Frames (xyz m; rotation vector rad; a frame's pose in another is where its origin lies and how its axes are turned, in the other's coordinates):
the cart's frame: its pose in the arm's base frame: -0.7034 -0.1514 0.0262 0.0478 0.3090 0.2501
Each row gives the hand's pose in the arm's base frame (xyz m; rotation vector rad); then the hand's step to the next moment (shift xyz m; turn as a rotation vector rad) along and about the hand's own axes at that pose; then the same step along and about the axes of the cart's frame.
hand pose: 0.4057 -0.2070 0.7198 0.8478 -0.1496 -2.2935
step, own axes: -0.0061 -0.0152 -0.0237 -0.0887 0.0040 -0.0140
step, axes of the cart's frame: 0.0192 0.0138 -0.0164 0.0582 0.0421 0.0540
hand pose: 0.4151 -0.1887 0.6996 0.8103 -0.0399 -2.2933
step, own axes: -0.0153 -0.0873 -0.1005 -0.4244 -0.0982 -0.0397
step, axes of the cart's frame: 0.0630 0.0809 -0.0863 0.2221 0.3025 0.2247
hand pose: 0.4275 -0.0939 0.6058 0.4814 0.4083 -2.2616
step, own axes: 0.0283 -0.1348 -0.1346 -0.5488 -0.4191 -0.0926
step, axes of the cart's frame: -0.0178 0.1356 -0.1356 0.1448 0.6419 0.2288
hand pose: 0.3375 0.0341 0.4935 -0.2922 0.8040 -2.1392
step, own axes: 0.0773 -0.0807 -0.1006 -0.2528 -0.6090 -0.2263
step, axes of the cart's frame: -0.1189 0.0544 -0.0743 -0.2138 0.6534 0.1156
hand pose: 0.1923 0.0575 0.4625 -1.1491 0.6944 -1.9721
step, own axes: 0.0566 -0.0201 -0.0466 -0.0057 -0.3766 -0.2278
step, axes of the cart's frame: -0.0751 -0.0117 0.0004 -0.2882 0.3262 0.0656
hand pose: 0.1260 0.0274 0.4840 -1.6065 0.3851 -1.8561
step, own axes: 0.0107 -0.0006 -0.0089 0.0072 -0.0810 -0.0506
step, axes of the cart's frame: -0.0125 -0.0050 0.0037 -0.0670 0.0657 0.0194
